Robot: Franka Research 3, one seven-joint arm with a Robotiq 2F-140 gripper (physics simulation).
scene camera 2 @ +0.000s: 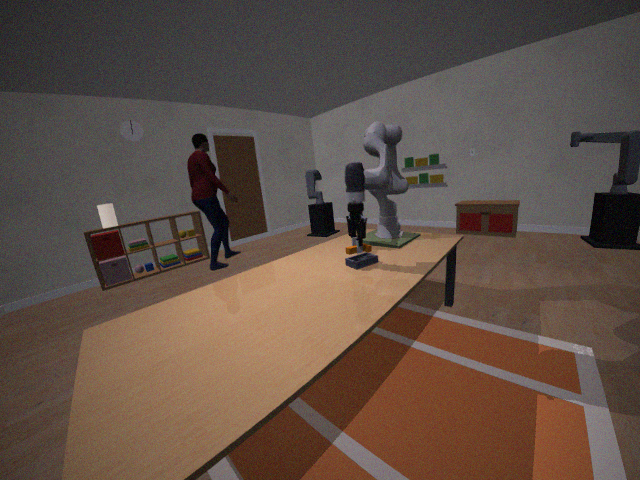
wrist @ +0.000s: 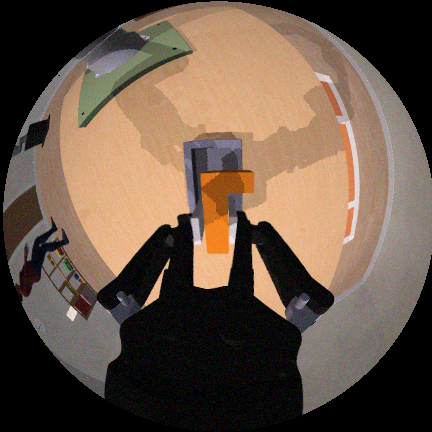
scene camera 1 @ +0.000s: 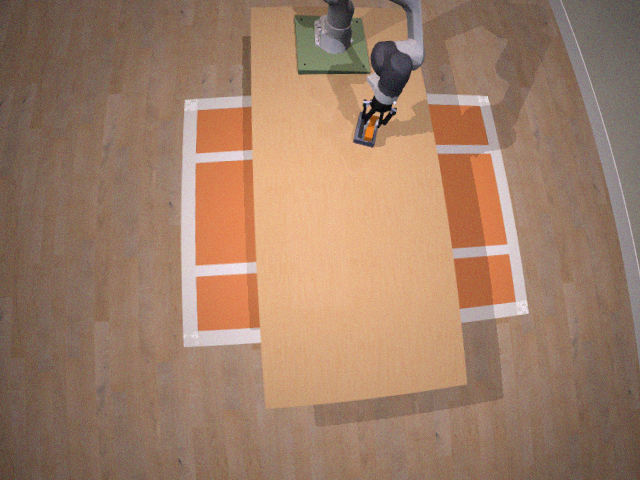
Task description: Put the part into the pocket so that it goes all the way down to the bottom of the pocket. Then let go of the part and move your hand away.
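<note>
The orange L-shaped part [scene camera 1: 370, 132] [scene camera 2: 351, 250] [wrist: 215, 200] is held between the fingertips of my gripper [scene camera 1: 371, 124] [scene camera 2: 357, 245] [wrist: 216, 206], which is shut on its long arm. The grey-blue block with the pocket [scene camera 1: 363, 143] [scene camera 2: 361, 262] [wrist: 187, 167] stands on the table. In scene camera 2 the part is above the block's top, apart from it. In the wrist view the part's long arm runs roughly along the block's long sides, and its short arm points right, past the block's right edge. The part hides much of the pocket; a dark slot shows on its left.
The block stands on the wooden table [scene camera 1: 351, 258] [scene camera 2: 232, 330]. The green base plate [scene camera 1: 310, 64] [scene camera 2: 398, 239] [wrist: 95, 95] of the arm lies behind the block. A person [scene camera 2: 204, 175] stands beyond the table, near a low shelf unit.
</note>
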